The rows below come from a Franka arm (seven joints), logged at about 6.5 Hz.
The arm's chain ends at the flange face. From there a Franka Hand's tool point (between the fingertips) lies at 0.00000 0.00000 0.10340 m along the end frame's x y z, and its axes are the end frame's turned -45 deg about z.
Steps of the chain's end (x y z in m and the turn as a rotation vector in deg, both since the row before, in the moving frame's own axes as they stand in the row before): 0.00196 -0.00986 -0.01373 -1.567 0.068 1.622; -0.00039 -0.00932 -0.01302 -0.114 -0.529 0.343; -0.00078 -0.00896 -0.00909 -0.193 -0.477 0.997; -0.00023 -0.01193 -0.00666 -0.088 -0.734 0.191; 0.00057 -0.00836 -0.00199 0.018 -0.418 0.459; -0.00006 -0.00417 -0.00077 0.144 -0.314 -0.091
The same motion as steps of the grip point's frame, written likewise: 0.00642 -0.00353 -0.01377 -1.156 -1.060 1.622; 0.00550 -0.00740 -0.01302 0.293 -0.455 0.343; 0.00493 -0.00726 -0.00909 0.201 -0.474 0.997; 0.00723 -0.00942 -0.00667 0.457 -0.581 0.191; 0.00581 -0.00607 -0.00199 0.308 -0.283 0.459; 0.00269 -0.00358 -0.00077 0.324 -0.120 -0.091
